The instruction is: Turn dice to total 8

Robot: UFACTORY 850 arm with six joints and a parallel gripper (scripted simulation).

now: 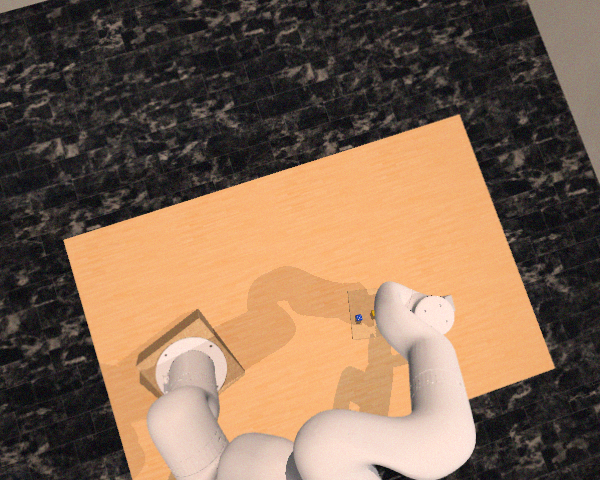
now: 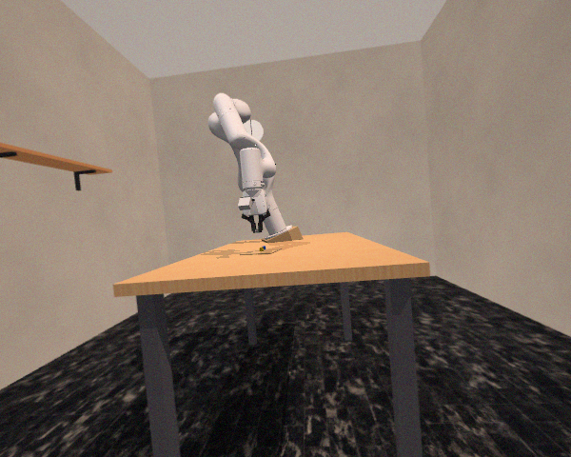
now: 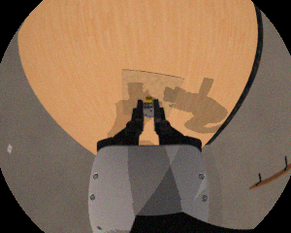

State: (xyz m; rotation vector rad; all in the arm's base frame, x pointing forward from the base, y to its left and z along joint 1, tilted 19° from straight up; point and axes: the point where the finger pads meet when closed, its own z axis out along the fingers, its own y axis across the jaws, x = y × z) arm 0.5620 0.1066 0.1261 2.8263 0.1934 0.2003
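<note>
The yellow die lies 10 cm below my hand, 5 cm behind it and 1 cm to the right of it. From my hand the other things lie so: white die (1 cm below); then tan mat (11 cm below, 5 cm behind, 1 cm to the right); then blue die (10 cm below, 9 cm behind, 1 cm to the right).
</note>
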